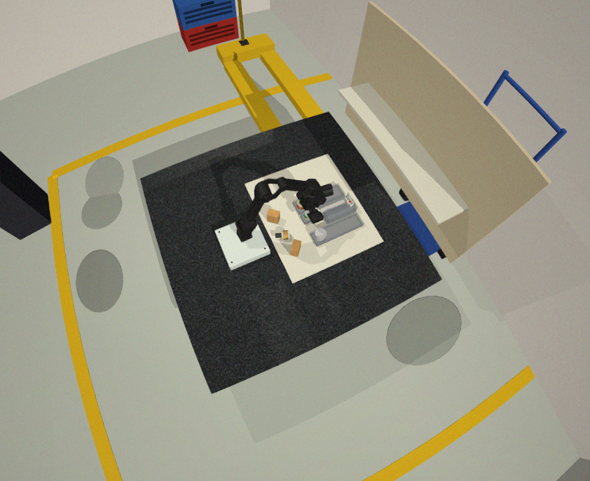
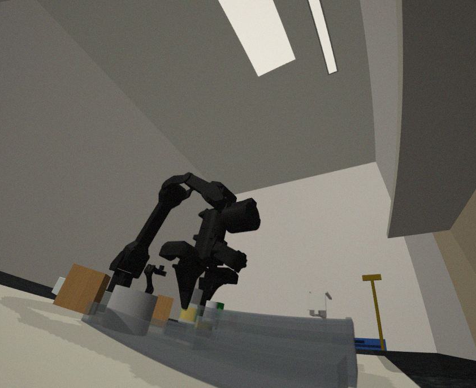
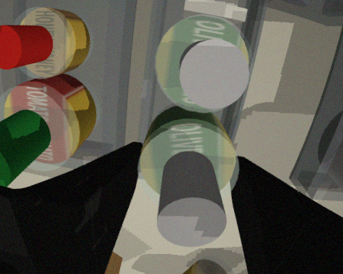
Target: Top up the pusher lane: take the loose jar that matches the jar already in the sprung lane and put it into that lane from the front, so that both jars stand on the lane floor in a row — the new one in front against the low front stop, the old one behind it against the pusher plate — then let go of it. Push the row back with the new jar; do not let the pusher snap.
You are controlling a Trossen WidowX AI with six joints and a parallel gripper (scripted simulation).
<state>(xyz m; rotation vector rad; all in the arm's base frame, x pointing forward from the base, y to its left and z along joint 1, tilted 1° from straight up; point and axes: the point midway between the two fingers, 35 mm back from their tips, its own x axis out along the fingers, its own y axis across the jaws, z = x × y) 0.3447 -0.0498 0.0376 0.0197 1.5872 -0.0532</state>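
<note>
Right now the wide grey cylinder is 130 mm to the right of my gripper tip and 20 mm below it. Round my gripper tip: clear lane rack: 140 mm ahead, 30 mm to the right, 30 mm below; then pale pusher plate: 150 mm ahead, 40 mm to the right.
</note>
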